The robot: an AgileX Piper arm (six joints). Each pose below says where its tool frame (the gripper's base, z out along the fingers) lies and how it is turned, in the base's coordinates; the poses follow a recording.
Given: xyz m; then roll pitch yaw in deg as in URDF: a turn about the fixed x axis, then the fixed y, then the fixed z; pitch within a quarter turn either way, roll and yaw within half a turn.
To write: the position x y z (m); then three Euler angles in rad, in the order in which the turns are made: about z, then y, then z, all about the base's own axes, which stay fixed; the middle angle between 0 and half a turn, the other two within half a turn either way. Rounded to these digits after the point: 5 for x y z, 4 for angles.
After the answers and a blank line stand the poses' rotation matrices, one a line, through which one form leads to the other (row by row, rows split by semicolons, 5 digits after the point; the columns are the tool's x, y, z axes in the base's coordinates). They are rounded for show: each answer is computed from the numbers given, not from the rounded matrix.
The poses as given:
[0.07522 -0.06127 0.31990 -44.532 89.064 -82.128]
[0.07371 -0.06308 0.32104 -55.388 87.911 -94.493]
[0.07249 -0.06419 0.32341 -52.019 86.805 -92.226]
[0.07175 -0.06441 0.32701 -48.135 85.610 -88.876]
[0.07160 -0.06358 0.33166 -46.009 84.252 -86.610]
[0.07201 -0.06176 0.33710 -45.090 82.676 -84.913]
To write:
[0.07522 -0.06127 0.31990 -0.0115 1.5592 -0.6561]
[0.07371 -0.06308 0.32104 -0.0300 1.5501 -0.6822]
[0.07249 -0.06419 0.32341 -0.0440 1.5365 -0.7010]
[0.07175 -0.06441 0.32701 -0.0571 1.5197 -0.7096]
[0.07160 -0.06358 0.33166 -0.0723 1.5012 -0.7061]
[0.07201 -0.06176 0.33710 -0.0908 1.4807 -0.6909]

0.00224 0.61010 0.79232; -0.01618 0.79224 -0.61000; -0.99987 -0.01146 0.01164
-0.00286 0.63070 0.77602; -0.03634 0.77545 -0.63037; -0.99934 -0.03000 0.02071
-0.00216 0.64550 0.76375; -0.05569 0.76249 -0.64460; -0.99845 -0.04393 0.03430
0.00150 0.65268 0.75763; -0.07653 0.75548 -0.65068; -0.99707 -0.05700 0.05108
0.00592 0.65100 0.75905; -0.09998 0.75565 -0.64730; -0.99497 -0.07206 0.06956
0.01130 0.64093 0.76752; -0.12698 0.76227 -0.63468; -0.99184 -0.09028 0.09000

